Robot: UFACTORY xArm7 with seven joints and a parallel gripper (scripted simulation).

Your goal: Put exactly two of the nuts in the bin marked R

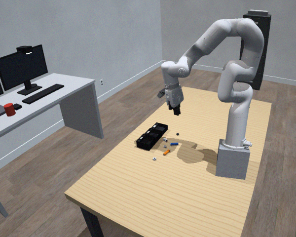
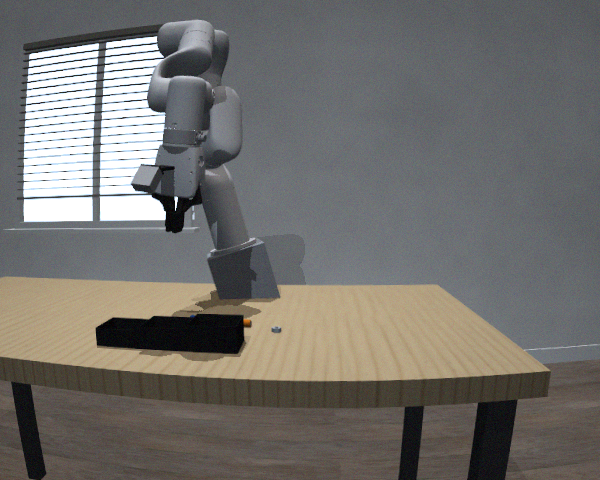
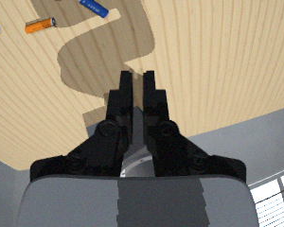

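Now: hand 180 mm above the black bin, 140 mm short of it and 50 mm to the right of it. The rest, counted from my hand: blue piece (200 mm below, 40 mm to the left, 10 mm behind); small black piece (200 mm below, 60 mm to the right, 30 mm ahead); orange piece (200 mm below, 130 mm to the left, 20 mm behind).
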